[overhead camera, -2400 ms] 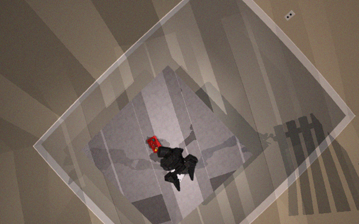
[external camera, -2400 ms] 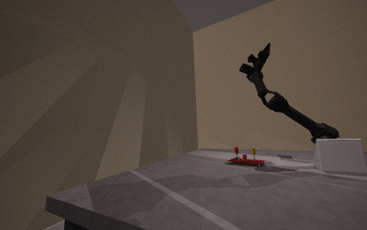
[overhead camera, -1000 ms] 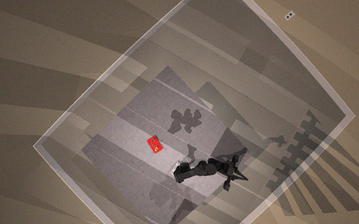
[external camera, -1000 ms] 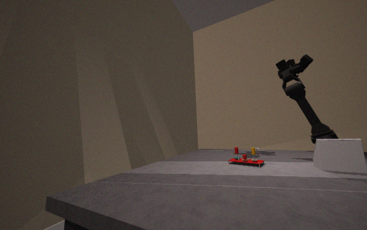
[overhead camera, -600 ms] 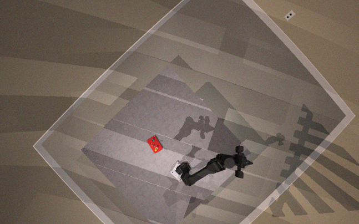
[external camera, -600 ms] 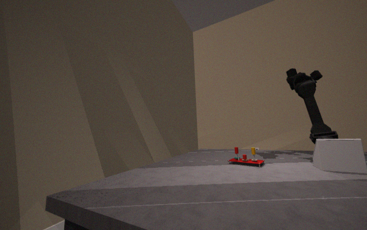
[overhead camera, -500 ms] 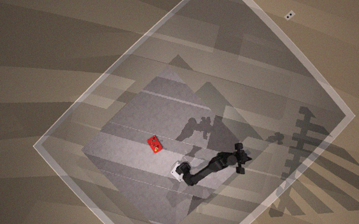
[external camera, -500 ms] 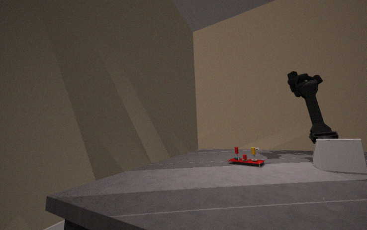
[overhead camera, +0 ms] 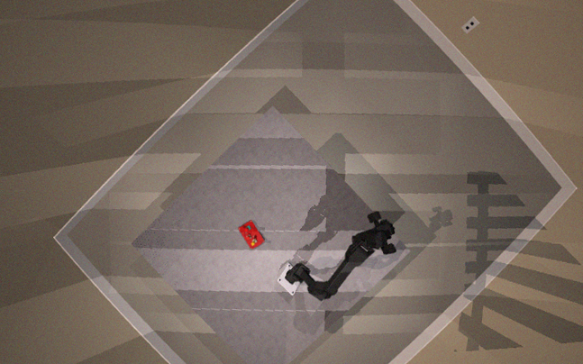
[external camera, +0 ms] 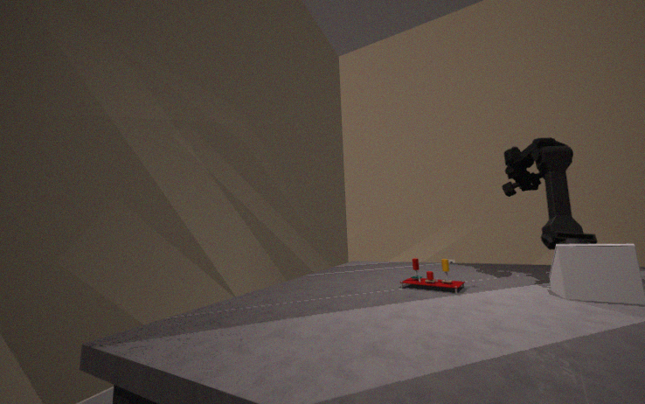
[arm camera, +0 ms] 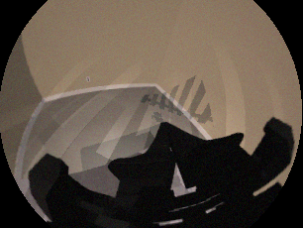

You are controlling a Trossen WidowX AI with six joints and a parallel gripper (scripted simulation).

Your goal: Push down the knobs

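My gripper tip is 410 mm short of the yellow knob, 600 mm to the right of it and 280 mm above it. From my gripper tip the other things lie so: red knob 500 mm ahead, 570 mm to the left, 280 mm below.
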